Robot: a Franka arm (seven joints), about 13 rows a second.
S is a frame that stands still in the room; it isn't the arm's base.
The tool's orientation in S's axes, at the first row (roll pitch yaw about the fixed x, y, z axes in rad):
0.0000, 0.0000, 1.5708
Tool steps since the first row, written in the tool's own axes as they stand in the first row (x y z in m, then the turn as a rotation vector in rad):
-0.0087, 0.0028, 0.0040, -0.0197, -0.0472, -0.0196
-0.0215, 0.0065, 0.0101, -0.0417, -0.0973, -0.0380
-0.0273, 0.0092, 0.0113, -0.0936, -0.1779, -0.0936
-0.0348, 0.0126, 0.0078, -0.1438, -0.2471, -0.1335
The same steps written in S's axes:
-0.0028, -0.0087, 0.0040, 0.0472, -0.0197, -0.0196
-0.0065, -0.0215, 0.0101, 0.0973, -0.0417, -0.0380
-0.0092, -0.0273, 0.0113, 0.1779, -0.0936, -0.0936
-0.0126, -0.0348, 0.0078, 0.2471, -0.1438, -0.1335

